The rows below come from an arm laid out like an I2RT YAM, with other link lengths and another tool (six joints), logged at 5 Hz.
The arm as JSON. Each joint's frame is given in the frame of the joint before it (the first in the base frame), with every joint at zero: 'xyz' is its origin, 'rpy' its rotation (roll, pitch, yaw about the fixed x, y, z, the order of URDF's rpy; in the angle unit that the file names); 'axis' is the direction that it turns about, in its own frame. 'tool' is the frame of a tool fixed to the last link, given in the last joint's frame.
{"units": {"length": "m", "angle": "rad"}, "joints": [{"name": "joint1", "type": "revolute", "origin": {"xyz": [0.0, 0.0, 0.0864], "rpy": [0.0, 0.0, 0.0]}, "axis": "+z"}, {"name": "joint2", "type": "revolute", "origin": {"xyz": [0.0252, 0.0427, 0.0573], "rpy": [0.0, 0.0, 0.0]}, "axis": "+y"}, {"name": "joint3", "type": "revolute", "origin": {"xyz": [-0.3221, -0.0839, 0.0], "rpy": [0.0, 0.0, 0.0]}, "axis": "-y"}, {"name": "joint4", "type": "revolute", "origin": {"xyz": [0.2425, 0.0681, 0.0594], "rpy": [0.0, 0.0, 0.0]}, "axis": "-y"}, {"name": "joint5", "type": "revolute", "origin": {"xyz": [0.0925, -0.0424, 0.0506], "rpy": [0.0, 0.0, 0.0]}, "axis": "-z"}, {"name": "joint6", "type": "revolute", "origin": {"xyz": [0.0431, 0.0, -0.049], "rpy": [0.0, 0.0, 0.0]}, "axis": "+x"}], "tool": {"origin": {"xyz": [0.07, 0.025, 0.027], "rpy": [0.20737, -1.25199, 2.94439]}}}
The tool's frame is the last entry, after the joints.
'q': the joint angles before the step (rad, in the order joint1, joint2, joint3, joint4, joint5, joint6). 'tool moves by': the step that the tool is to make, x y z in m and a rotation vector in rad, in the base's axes. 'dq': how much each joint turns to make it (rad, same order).
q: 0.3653, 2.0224, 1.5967, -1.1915, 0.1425, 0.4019
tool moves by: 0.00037, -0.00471, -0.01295, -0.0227, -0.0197, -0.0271
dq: -0.0012, 0.0000, -0.0550, 0.0610, 0.0271, 0.0275
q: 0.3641, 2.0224, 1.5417, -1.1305, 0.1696, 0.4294
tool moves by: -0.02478, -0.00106, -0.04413, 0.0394, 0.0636, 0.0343
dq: 0.0000, 0.0000, -0.1815, 0.1415, -0.0573, -0.0382
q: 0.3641, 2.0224, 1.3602, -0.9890, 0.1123, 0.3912
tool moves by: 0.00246, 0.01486, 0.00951, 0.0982, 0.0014, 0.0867
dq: 0.0000, -0.0084, 0.0220, 0.0096, -0.0869, -0.0923
